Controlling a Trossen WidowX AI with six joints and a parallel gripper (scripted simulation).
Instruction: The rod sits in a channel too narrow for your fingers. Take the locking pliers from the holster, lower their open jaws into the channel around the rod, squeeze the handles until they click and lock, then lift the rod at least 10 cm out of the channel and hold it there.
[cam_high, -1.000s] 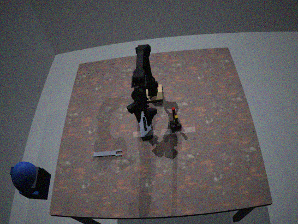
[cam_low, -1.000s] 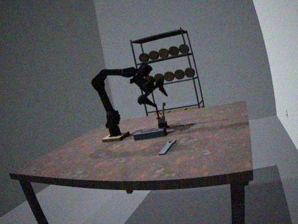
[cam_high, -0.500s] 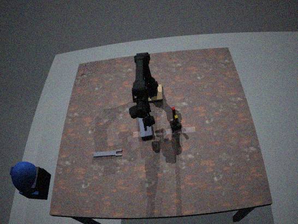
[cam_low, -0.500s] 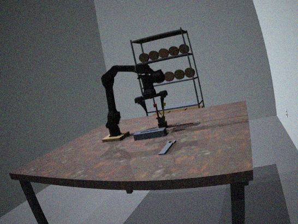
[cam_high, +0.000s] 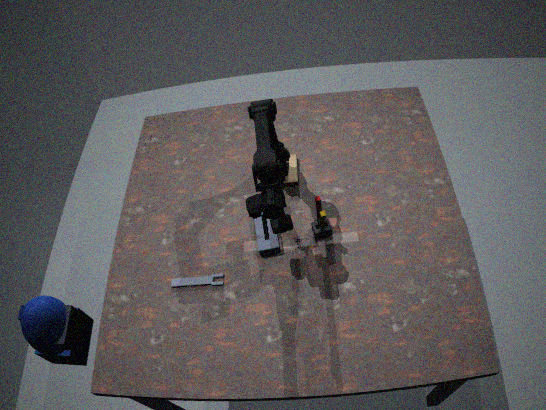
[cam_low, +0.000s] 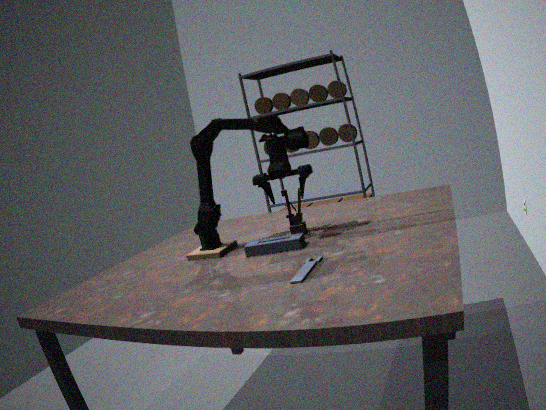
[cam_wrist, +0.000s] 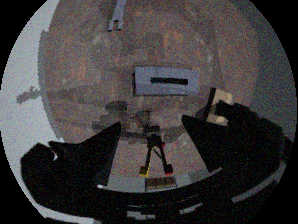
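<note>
Right now the small dark holster is 13 cm below my gripper tip, 12 cm to the left of it and 5 cm behind it. Round my gripper tip: flat grey forked bar: 26 cm to the right, 16 cm ahead, 13 cm below; grey channel block: 12 cm below, 7 cm to the right, 4 cm behind.
</note>
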